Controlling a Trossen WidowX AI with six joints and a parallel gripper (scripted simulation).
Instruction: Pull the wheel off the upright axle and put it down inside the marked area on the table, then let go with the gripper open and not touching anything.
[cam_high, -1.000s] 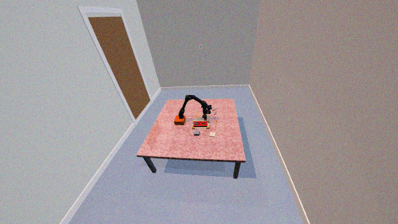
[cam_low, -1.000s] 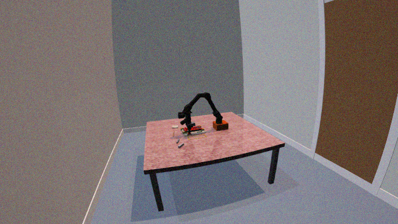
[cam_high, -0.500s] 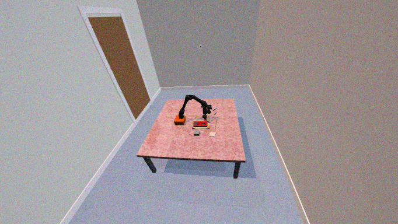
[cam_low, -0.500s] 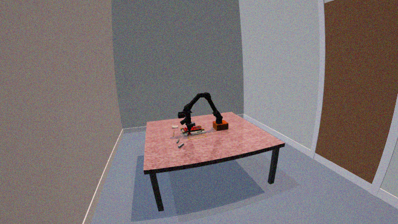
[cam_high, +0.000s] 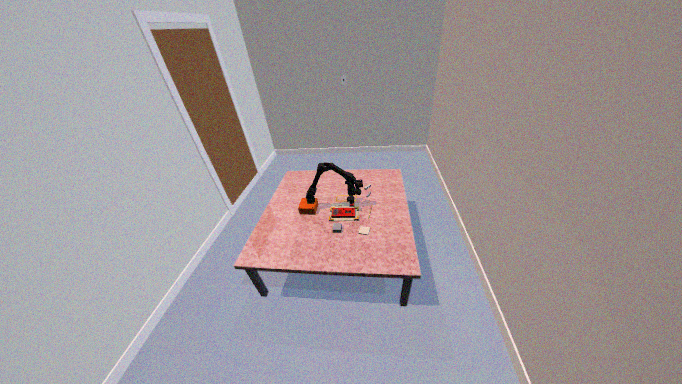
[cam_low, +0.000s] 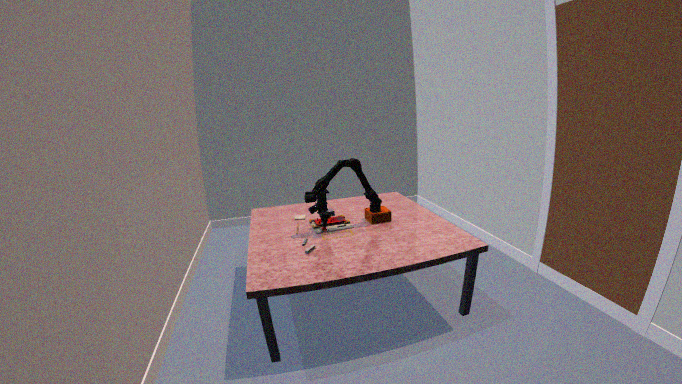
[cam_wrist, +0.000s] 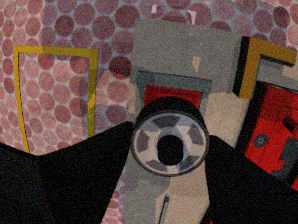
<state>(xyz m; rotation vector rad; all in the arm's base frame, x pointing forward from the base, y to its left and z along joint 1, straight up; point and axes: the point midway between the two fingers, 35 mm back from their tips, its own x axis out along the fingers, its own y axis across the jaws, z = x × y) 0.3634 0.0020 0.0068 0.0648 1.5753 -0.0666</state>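
Right now my gripper tip is 6 cm past the grey plate, 10 cm to the left of it and 3 cm above it. Also, from my gripper tip: thin stick: 15 cm ahead, 10 cm to the right, 4 cm below; then grey block: 12 cm behind, 29 cm to the right, 3 cm below; then dark wheel: right at my gripper tip.
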